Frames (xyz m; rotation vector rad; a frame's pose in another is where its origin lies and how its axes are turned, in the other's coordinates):
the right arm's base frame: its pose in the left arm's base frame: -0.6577 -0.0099 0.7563 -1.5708 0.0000 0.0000
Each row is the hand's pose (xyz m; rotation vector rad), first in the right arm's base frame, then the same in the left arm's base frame.
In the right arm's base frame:
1: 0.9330 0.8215 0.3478 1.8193 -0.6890 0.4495
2: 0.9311 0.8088 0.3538 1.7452 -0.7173 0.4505
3: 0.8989 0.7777 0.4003 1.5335 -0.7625 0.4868
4: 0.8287 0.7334 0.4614 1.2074 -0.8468 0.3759
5: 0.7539 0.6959 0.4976 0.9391 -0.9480 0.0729
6: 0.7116 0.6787 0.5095 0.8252 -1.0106 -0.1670
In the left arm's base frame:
1: 0.2753 0.3379 -0.0652 0.3253 -0.1463 0.6954
2: 0.2734 0.3439 -0.0525 0.2564 -0.1646 0.7205
3: 0.2412 0.3904 -0.0214 0.0584 -0.1750 0.7930
4: 0.1710 0.4515 0.0229 -0.2592 -0.3124 0.8110
5: 0.0962 0.4877 0.0604 -0.5183 -0.6015 0.7017
6: 0.0539 0.4996 0.0776 -0.6118 -0.8208 0.5880

